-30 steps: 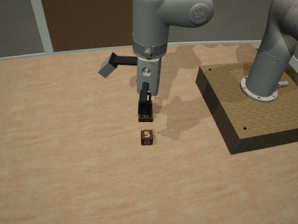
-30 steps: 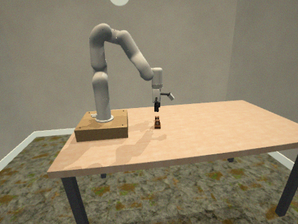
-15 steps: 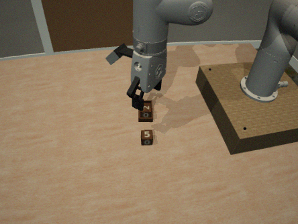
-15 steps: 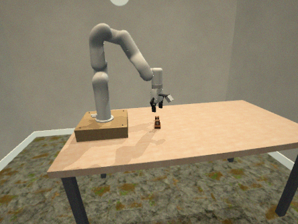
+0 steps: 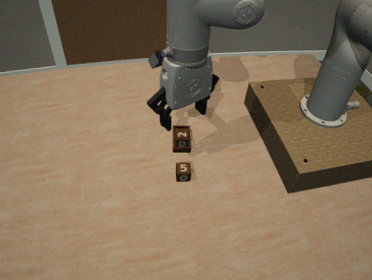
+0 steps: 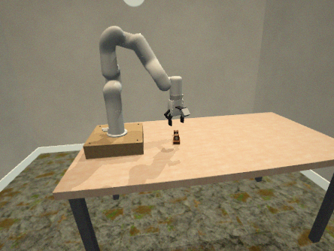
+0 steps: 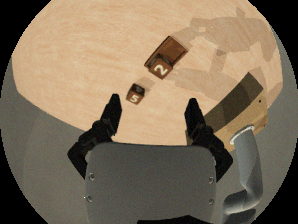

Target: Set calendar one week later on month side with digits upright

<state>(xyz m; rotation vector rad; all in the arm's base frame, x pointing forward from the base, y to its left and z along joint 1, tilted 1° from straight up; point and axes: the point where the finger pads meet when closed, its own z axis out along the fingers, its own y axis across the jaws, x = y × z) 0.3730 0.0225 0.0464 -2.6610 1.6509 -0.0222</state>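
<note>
Now: hand 2 cm to the left of the cube and 9 cm above it. The rest, counted from my hand: brown tray (1 cm behind, 3 cm to the right, 11 cm below).
</note>
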